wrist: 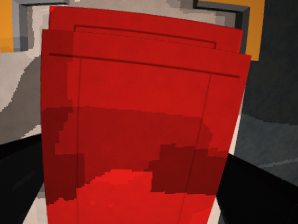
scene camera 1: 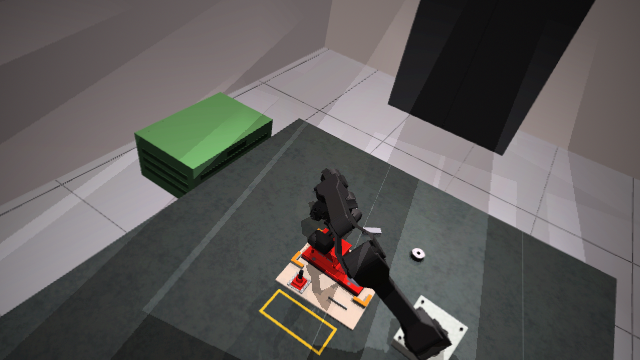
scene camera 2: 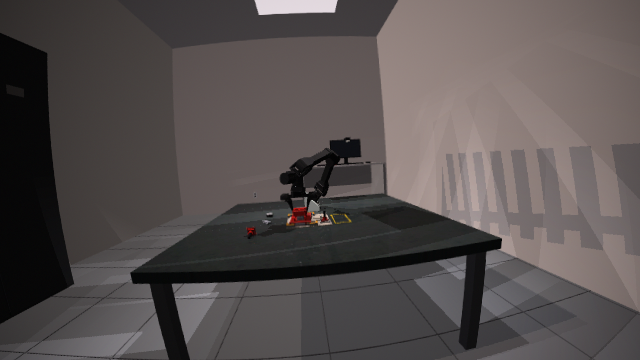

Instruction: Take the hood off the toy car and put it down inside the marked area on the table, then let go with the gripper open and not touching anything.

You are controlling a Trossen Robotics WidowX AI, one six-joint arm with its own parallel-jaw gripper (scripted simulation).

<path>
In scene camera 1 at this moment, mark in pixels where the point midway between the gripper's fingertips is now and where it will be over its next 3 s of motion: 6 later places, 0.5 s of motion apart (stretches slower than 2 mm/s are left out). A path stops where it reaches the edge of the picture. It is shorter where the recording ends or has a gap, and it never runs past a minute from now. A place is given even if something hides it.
My gripper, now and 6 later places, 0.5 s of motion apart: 330, 246; 331, 237; 318, 254; 307, 277; 303, 296; 302, 299; 301, 302
</path>
